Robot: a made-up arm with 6 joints.
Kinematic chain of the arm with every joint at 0, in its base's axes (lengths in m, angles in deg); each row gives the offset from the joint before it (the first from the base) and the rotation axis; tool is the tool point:
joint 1: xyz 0 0 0.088 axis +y
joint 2: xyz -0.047 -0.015 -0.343 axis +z
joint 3: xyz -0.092 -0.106 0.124 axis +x
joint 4: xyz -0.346 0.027 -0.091 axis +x
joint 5: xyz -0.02 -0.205 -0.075 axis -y
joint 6: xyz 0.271 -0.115 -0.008 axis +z
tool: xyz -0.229 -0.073 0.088
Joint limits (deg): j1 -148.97..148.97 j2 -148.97..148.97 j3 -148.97..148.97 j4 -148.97..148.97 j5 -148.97..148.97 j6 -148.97..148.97
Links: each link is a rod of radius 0.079 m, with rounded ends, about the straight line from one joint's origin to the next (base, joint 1, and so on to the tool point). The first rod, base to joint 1, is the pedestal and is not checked.
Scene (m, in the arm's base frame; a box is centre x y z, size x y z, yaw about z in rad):
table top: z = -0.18
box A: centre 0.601 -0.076 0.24 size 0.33 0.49 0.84 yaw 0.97
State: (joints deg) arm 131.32 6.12 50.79 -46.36 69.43 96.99
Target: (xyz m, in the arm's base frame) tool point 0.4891 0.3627 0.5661
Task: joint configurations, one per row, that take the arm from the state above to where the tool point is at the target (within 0.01 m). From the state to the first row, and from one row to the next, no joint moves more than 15 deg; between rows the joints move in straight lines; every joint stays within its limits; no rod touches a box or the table.
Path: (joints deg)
1: 124.18 -6.41 60.03 -39.85 66.73 95.96
2: 117.04 -18.95 69.28 -33.34 64.03 94.92
3: 109.90 -31.48 78.52 -26.83 61.33 93.89
4: 102.76 -44.02 87.77 -20.32 58.63 92.85
5: 110.62 -58.15 75.54 -26.97 59.03 97.38
6: 118.48 -72.29 63.30 -33.62 59.44 101.90
7: 126.34 -86.43 51.07 -40.26 59.84 106.43
8: 134.21 -100.57 38.83 -46.91 60.24 110.95
9: 142.07 -114.71 26.60 -53.56 60.65 115.48
10: 135.78 -100.13 26.11 -58.11 70.39 115.66
11: 129.49 -85.54 25.63 -62.67 80.13 115.84
12: 123.20 -70.96 25.15 -67.22 89.87 116.03
13: 116.90 -56.38 24.67 -71.78 99.61 116.21
14: 110.61 -41.79 24.18 -76.33 109.35 116.40

